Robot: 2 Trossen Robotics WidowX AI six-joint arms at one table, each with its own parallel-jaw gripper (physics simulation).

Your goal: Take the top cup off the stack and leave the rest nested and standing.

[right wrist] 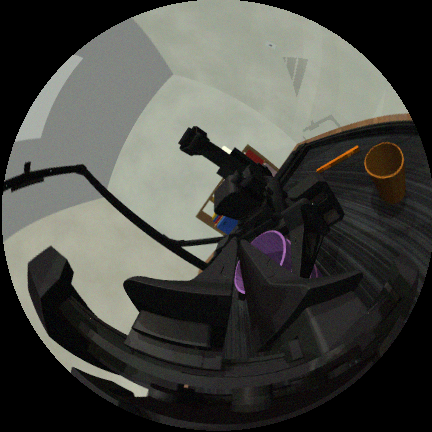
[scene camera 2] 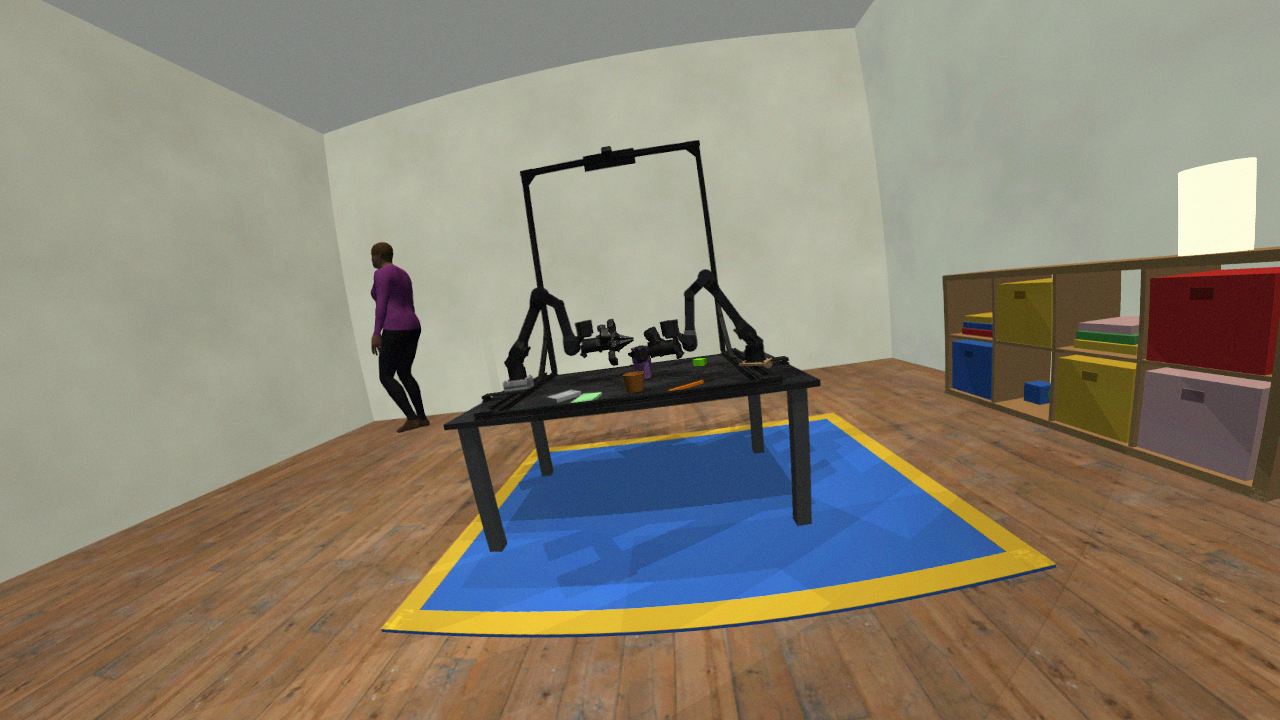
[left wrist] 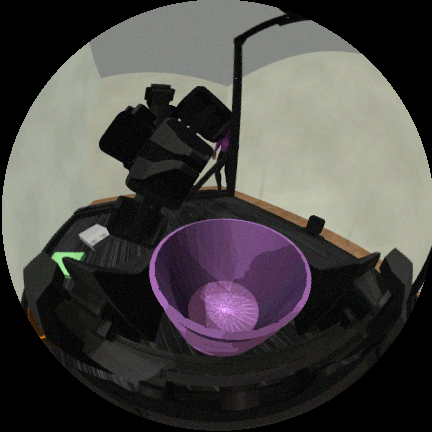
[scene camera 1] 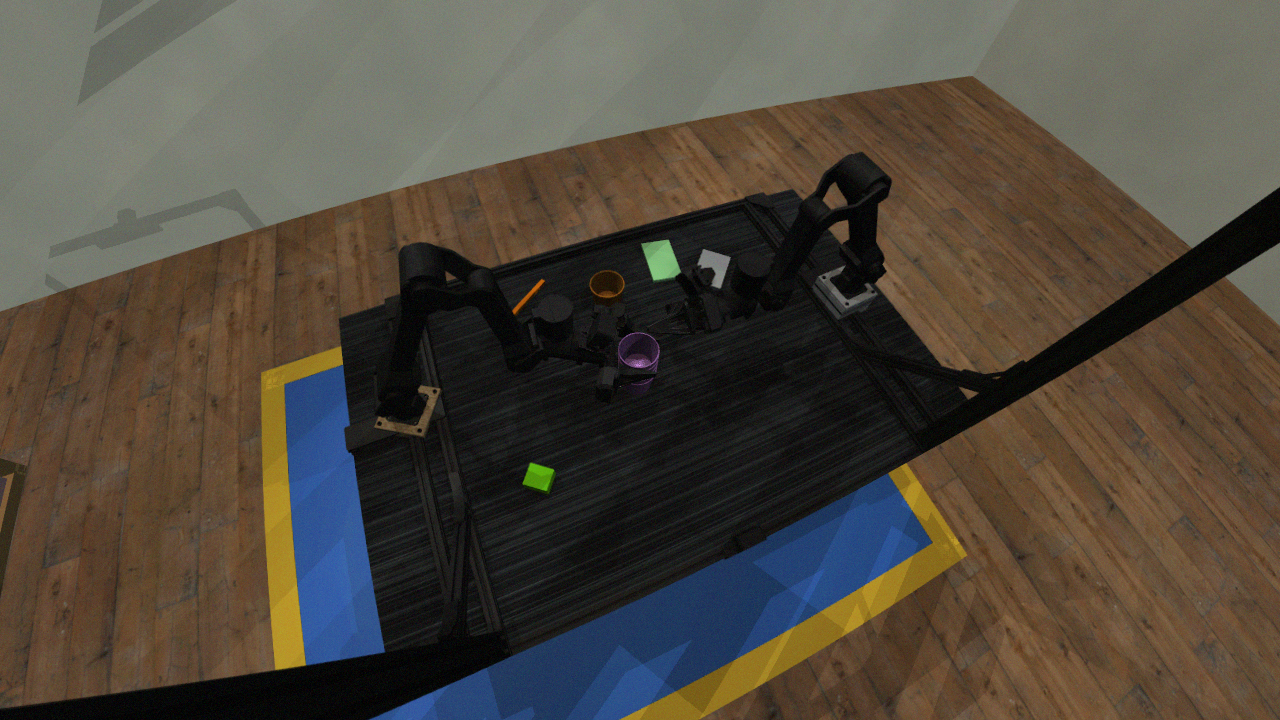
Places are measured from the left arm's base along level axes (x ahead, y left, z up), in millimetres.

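Pixels of known places: left gripper, fingertip midpoint: (right wrist: 263, 298) (scene camera 2: 633, 352) (left wrist: 224, 241) (scene camera 1: 658, 357); right gripper, fingertip midpoint: (right wrist: 237, 244) (scene camera 2: 633, 339) (left wrist: 193, 164) (scene camera 1: 647, 329); left arm's base at its link origin: (scene camera 2: 755, 360) (scene camera 1: 407, 407); right arm's base at its link origin: (scene camera 2: 517, 378) (scene camera 1: 848, 284).
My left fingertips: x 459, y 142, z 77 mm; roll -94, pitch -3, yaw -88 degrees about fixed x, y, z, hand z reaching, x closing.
Observation:
For each thing: its top centre in the pictures, then the offset to it from my left fingertips.
- orange cup at its top centre: (right wrist: 381, 157) (scene camera 1: 605, 284) (scene camera 2: 634, 373) 189 mm left, 132 mm back, 45 mm down
- orange stick at its top centre: (scene camera 1: 523, 301) (right wrist: 336, 158) (scene camera 2: 686, 385) 152 mm left, 312 mm back, 96 mm down
- light green sheet at its top centre: (scene camera 1: 661, 259) (left wrist: 60, 261) (scene camera 2: 586, 397) 330 mm left, 23 mm back, 96 mm down
- white box at its top centre: (scene camera 1: 711, 268) (left wrist: 94, 232) (scene camera 2: 564, 394) 319 mm left, 99 mm ahead, 91 mm down
- green block at its top centre: (scene camera 1: 538, 476) (scene camera 2: 699, 358) 229 mm right, 179 mm back, 78 mm down
A stack of nested purple cups (scene camera 1: 638, 351) (scene camera 2: 645, 369) (left wrist: 227, 250) (right wrist: 270, 246) stands upright near the middle of the table; a second rim shows under the top one in the left wrist view. My left gripper (scene camera 1: 637, 359) (left wrist: 224, 241) is shut on the stack, one finger on each side. Which cups its fingers press on is hard to tell. My right gripper (scene camera 1: 664, 327) (scene camera 2: 631, 340) is shut, its fingertips together, with no cup seen between them. It is above and beside the stack's rim, and its fingers hide part of the stack in the right wrist view.
An orange cup (scene camera 1: 606, 286) (scene camera 2: 633, 382) (right wrist: 392, 190) stands near the stack. An orange stick (scene camera 1: 528, 296) (scene camera 2: 687, 385) (right wrist: 338, 159), a light green sheet (scene camera 1: 661, 259) (scene camera 2: 586, 396), a white box (scene camera 1: 714, 266) (left wrist: 95, 235) and a green block (scene camera 1: 538, 478) (scene camera 2: 699, 362) lie on the table.

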